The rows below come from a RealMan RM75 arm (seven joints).
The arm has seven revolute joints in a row. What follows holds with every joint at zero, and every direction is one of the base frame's.
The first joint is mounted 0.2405 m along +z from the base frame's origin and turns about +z.
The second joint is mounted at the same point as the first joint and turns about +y.
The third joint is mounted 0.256 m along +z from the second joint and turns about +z.
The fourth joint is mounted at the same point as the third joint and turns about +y.
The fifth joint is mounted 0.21 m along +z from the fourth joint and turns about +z.
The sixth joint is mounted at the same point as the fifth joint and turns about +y.
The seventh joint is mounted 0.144 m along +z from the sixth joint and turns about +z.
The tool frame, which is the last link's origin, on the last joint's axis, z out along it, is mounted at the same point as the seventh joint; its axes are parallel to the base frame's.
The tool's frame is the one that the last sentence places.
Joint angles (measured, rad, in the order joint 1, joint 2, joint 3, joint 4, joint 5, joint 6, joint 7), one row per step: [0.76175, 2.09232, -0.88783, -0.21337, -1.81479, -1.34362, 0.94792]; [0.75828, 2.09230, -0.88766, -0.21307, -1.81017, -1.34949, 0.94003]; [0.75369, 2.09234, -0.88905, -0.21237, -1.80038, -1.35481, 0.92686]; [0.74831, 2.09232, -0.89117, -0.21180, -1.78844, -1.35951, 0.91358]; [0.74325, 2.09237, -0.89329, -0.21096, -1.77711, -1.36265, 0.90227]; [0.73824, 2.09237, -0.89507, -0.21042, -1.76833, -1.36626, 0.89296]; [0.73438, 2.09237, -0.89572, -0.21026, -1.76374, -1.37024, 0.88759]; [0.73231, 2.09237, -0.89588, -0.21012, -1.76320, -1.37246, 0.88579]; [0.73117, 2.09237, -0.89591, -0.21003, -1.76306, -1.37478, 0.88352]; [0.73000, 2.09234, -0.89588, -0.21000, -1.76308, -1.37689, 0.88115]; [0.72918, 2.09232, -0.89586, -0.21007, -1.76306, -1.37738, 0.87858]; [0.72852, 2.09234, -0.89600, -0.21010, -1.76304, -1.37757, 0.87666]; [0.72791, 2.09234, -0.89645, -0.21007, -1.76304, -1.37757, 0.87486]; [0.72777, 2.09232, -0.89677, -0.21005, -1.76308, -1.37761, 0.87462]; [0.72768, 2.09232, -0.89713, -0.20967, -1.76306, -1.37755, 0.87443]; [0.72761, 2.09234, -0.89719, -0.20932, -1.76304, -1.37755, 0.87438]
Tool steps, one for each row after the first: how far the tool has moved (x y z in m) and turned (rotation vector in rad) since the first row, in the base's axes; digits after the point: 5 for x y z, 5 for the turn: [0.00025, -0.00094, 0.00043, 0.00255, 0.00592, 0.00409]; [0.00058, -0.00183, 0.00098, 0.00951, 0.01344, 0.00996]; [0.00108, -0.00264, 0.00165, 0.01795, 0.02154, 0.01446]; [0.00169, -0.00335, 0.00218, 0.02594, 0.02856, 0.01685]; [0.00242, -0.00423, 0.00265, 0.03186, 0.03449, 0.01876]; [0.00300, -0.00512, 0.00300, 0.03438, 0.03902, 0.01986]; [0.00345, -0.00577, 0.00307, 0.03416, 0.04047, 0.02016]; [0.00360, -0.00626, 0.00314, 0.03398, 0.04168, 0.02195]; [0.00379, -0.00672, 0.00321, 0.03397, 0.04261, 0.02378]; [0.00401, -0.00692, 0.00325, 0.03502, 0.04240, 0.02542]; [0.00421, -0.00710, 0.00324, 0.03576, 0.04206, 0.02658]; [0.00442, -0.00728, 0.00320, 0.03630, 0.04143, 0.02772]; [0.00448, -0.00735, 0.00317, 0.03616, 0.04119, 0.02796]; [0.00456, -0.00747, 0.00308, 0.03579, 0.04100, 0.02791]; [0.00460, -0.00755, 0.00302, 0.03554, 0.04105, 0.02766]
